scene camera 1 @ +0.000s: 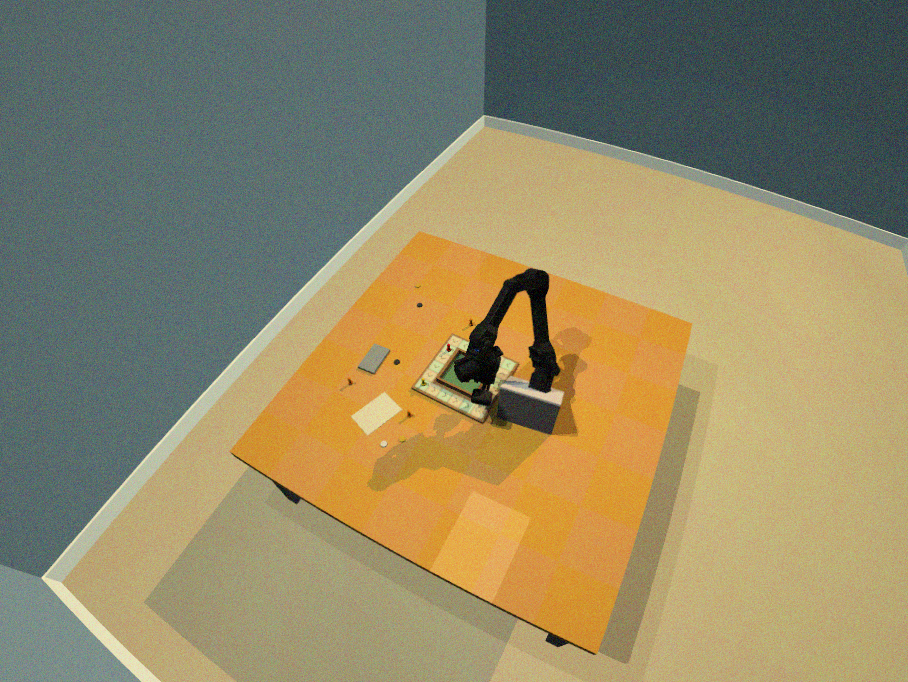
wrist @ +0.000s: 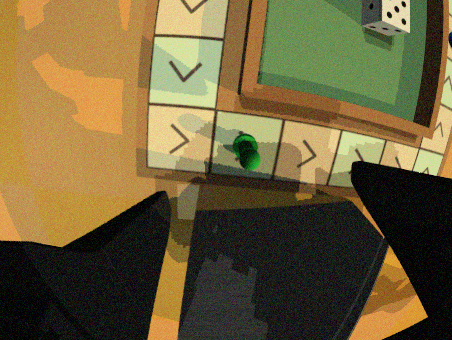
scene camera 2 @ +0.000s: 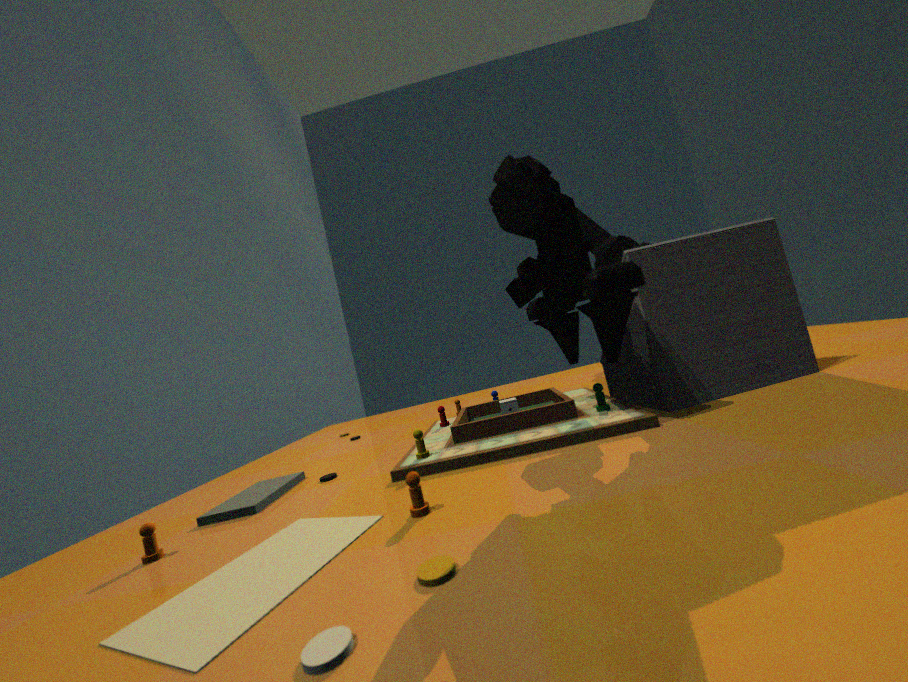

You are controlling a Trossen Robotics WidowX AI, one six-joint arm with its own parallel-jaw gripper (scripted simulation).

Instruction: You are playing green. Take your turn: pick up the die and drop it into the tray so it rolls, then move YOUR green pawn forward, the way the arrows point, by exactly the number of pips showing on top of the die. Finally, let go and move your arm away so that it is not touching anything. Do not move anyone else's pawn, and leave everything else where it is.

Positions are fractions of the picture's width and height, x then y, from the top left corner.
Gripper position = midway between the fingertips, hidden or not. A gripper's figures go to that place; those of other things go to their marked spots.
Scene:
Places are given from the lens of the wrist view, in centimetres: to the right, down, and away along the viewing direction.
gripper (wrist: 0.58,0.55): 2, 1, 10
green pawn (wrist: 0.54,0.43): 1, -1, 14
green-floored tray (wrist: 0.74,0.17): 7, -8, 13
The marked spots on the green-floored tray and the green pawn are 9 cm apart.

